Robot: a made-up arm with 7 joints.
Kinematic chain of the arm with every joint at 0, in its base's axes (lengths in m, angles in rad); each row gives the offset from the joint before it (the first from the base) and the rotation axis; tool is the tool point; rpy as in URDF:
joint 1: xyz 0 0 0.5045 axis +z
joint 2: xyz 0 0 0 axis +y
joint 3: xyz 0 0 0.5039 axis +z
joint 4: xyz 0.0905 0 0 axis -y
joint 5: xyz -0.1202 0 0.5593 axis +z
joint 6: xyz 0 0 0 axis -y
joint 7: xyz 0.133 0 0 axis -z
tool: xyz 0 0 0 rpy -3.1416 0 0
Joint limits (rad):
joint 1: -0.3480..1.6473
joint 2: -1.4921..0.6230
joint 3: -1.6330..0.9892
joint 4: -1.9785..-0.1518
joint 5: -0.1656..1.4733
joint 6: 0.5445..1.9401
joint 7: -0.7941..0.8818
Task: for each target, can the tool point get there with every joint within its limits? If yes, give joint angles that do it. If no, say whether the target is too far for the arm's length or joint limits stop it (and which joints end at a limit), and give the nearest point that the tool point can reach.
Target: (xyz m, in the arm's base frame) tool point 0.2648 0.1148 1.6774
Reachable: yes | joints 0.4162 0.0042 -0.0167 -0.4222 0.1209 1.4049 0.4646
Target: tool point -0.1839 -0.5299 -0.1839
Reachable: no: joint limits stop it (at a limit: joint 2, joint 3, joint 4, joint 5, joint 6) | nearest point -0.2357 -0.6792 0.4649 | short by 0.668 m
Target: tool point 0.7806 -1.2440 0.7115
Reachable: no: too far | nearest point 0.5856 -1.0184 0.6733 | short by 0.301 m
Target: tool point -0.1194 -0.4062 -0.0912
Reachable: no: joint limits stop it (at a limit: joint 2, joint 3, joint 4, joint 5, joint 6) | nearest point -0.2028 -0.6898 0.4649 | short by 0.630 m
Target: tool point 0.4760 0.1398 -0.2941
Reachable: no: joint limits stop it (at a limit: joint 2, joint 4) | nearest point 0.6847 0.2011 0.3177 | short by 0.649 m
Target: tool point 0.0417 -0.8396 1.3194
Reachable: yes | joints 1.4412 -1.1239 -0.5749 -0.6182 1.2486 0.8893 -0.2626
